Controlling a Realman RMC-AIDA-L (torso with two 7-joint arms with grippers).
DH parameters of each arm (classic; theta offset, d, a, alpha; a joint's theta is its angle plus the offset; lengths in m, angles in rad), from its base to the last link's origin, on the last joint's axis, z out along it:
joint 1: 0 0.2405 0 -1.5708
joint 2: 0 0 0 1.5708
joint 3: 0 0.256 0 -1.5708
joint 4: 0 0 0 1.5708
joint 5: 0 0.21 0 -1.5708
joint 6: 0 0 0 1.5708
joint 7: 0 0.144 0 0
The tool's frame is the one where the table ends.
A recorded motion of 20 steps. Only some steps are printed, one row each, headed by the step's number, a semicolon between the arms.
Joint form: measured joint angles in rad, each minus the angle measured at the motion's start. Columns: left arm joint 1, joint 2, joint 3, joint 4, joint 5, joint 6, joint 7; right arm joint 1, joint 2, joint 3, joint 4, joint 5, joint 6, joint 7.
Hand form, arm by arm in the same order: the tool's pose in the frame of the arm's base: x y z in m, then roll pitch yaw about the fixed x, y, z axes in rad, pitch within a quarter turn. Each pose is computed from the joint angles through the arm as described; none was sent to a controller.
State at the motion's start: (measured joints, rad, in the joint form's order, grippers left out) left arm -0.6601 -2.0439 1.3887 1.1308 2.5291 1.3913 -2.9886; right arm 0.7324 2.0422 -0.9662 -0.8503 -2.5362 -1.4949 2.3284
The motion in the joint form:
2: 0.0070 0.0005 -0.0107 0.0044 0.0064 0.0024 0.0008; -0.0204 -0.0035 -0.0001 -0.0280 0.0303 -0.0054 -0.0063
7: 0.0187 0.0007 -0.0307 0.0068 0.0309 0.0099 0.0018; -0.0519 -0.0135 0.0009 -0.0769 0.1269 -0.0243 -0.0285
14: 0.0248 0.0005 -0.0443 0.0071 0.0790 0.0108 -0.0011; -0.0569 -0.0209 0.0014 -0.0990 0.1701 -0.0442 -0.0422
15: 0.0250 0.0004 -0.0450 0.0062 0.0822 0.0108 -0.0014; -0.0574 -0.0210 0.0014 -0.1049 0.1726 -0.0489 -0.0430
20: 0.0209 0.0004 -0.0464 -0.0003 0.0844 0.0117 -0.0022; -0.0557 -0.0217 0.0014 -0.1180 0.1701 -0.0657 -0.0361
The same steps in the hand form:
2: -0.2013 0.3765 -0.0119 -2.6680 -0.0519 1.1738; 0.2396 0.3747 0.0074 -2.8823 -0.0240 -0.9263
7: -0.2093 0.3755 -0.0070 -2.6496 -0.0581 1.1933; 0.2322 0.3745 0.0170 -2.9238 0.0491 -0.8921
14: -0.2180 0.3761 -0.0017 -2.6062 -0.0602 1.2050; 0.2256 0.3750 0.0225 -2.9461 0.0736 -0.8642
15: -0.2187 0.3761 -0.0015 -2.6034 -0.0598 1.2063; 0.2245 0.3749 0.0233 -2.9477 0.0743 -0.8596
20: -0.2189 0.3764 -0.0019 -2.6024 -0.0570 1.2096; 0.2220 0.3742 0.0252 -2.9511 0.0673 -0.8568

